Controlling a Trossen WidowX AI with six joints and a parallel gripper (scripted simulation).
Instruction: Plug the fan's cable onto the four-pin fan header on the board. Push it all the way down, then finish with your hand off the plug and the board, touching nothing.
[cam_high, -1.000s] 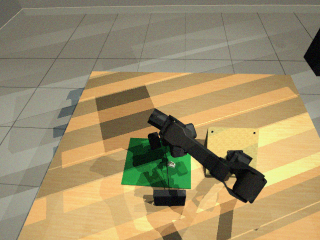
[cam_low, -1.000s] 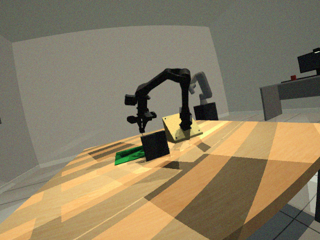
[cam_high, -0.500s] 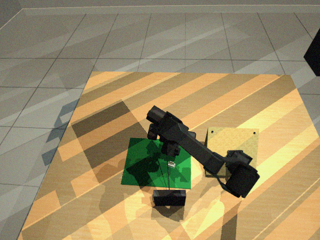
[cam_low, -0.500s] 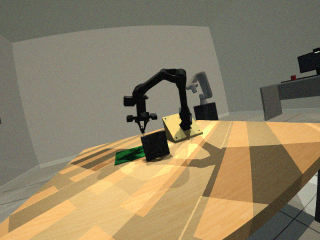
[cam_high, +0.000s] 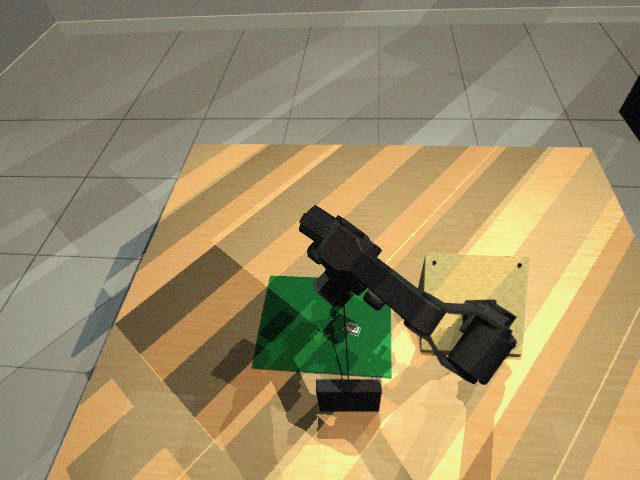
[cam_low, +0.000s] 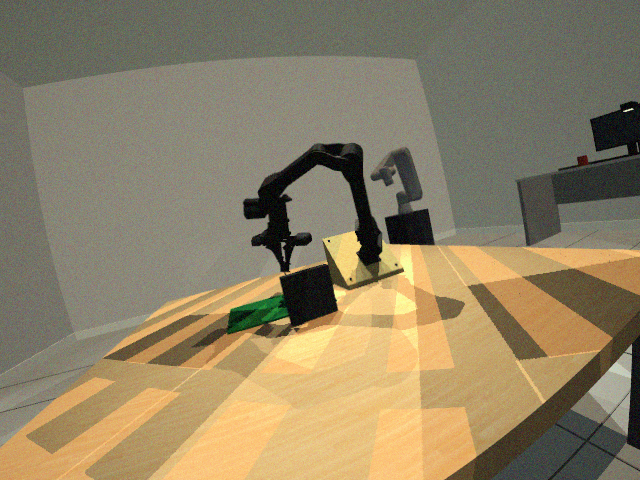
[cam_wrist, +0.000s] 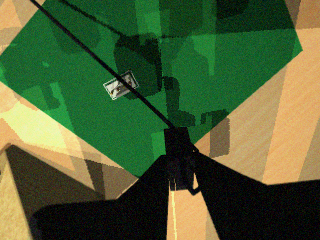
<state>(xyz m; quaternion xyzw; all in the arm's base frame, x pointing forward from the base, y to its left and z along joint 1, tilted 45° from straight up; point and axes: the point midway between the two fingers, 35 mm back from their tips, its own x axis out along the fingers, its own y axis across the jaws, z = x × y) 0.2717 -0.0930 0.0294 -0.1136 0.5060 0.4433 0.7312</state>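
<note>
Right now the green board is 6 cm ahead of my gripper tip, 3 cm to the left of it and 13 cm below it. Also, from my gripper tip: dark plug 1 cm to the right, 1 cm below; then black fan 21 cm to the left, 5 cm below.
</note>
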